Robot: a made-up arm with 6 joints.
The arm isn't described. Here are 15 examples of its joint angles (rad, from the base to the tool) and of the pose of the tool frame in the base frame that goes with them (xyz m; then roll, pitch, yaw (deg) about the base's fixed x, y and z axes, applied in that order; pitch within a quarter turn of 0, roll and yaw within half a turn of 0).
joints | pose
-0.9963 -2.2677 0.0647 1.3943 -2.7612 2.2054 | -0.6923 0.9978 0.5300 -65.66 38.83 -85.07
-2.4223 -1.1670 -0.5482 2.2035 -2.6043 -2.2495 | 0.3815 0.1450 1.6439 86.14 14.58 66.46
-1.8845 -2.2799 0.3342 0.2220 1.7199 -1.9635 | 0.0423 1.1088 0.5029 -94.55 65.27 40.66
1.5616 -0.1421 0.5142 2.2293 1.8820 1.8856 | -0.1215 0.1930 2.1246 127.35 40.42 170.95
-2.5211 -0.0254 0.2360 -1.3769 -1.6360 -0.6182 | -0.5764 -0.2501 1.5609 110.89 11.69 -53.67
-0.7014 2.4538 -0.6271 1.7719 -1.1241 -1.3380 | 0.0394 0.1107 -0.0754 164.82 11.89 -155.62
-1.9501 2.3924 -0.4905 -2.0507 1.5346 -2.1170 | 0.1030 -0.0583 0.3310 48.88 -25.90 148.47
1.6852 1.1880 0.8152 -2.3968 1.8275 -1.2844 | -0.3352 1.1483 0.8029 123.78 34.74 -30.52
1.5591 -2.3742 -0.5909 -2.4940 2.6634 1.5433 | -0.1912 -0.5260 0.8154 103.56 52.23 62.38
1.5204 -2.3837 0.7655 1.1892 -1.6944 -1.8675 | 0.0045 -1.1474 -0.0656 -165.37 -21.75 4.57
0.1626 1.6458 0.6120 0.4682 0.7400 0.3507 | 1.1840 -0.0204 0.3989 -34.23 19.07 28.10
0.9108 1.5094 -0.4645 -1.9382 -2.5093 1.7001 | 0.1853 0.3059 0.4364 111.71 -41.20 99.33
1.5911 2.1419 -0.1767 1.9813 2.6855 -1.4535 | -0.0615 0.5043 -0.2020 166.03 -51.06 131.14
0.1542 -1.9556 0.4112 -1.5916 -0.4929 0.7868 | -0.9446 -0.2169 1.0287 -109.36 -37.54 152.21
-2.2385 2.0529 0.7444 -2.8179 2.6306 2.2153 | -0.3299 -0.7694 -0.1382 -120.08 -46.24 64.74
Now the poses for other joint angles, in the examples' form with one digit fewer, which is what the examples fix.
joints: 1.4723 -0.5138 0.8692 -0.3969 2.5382 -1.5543
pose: 0.223 -0.182 2.037 -96.8 45.3 -77.5
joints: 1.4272 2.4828 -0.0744 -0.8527 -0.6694 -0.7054
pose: 0.235 -0.049 -0.015 -100.5 5.3 -126.2
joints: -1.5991 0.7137 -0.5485 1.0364 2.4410 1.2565
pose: -0.187 -0.868 0.952 -99.8 -55.9 -9.9
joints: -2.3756 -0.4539 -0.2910 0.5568 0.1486 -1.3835
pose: -0.219 0.090 1.808 46.3 -16.5 -131.4
